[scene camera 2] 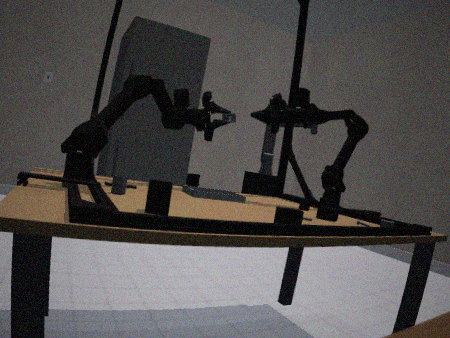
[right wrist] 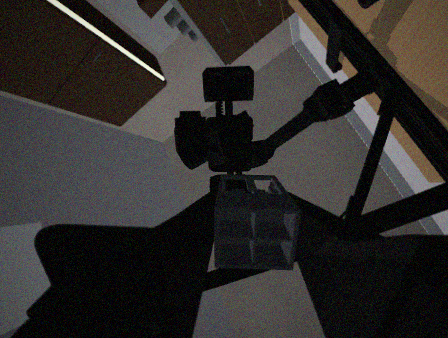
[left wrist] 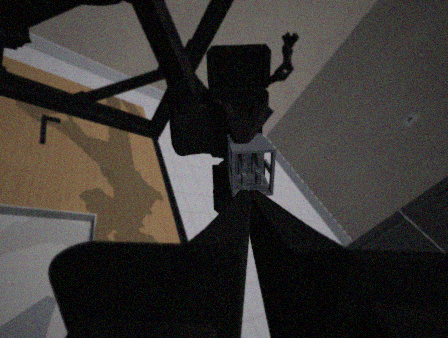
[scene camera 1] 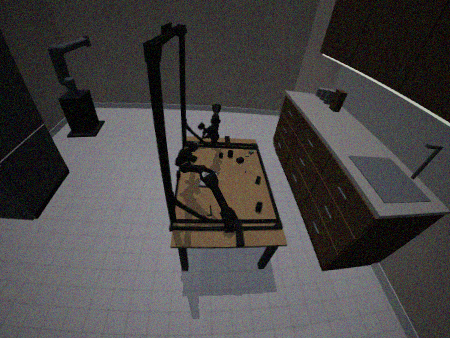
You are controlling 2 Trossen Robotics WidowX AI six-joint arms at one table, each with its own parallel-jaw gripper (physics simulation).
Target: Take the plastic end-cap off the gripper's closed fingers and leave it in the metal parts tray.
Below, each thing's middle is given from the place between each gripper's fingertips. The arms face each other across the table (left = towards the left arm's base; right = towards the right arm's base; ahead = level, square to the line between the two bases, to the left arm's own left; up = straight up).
The grey plastic end-cap (right wrist: pixel 259 230) lies 6 cm behind my left hand, 6 cm to the right of it and 2 cm below it. Also, from my left hand: grey metal parts tray (left wrist: pixel 40 234): 5 cm ahead, 14 cm to the right, 30 cm below.
I see my right gripper 1 cm past the grey plastic end-cap. Round my right hand: grey metal parts tray: 28 cm below, 10 cm ahead, 8 cm to the right.
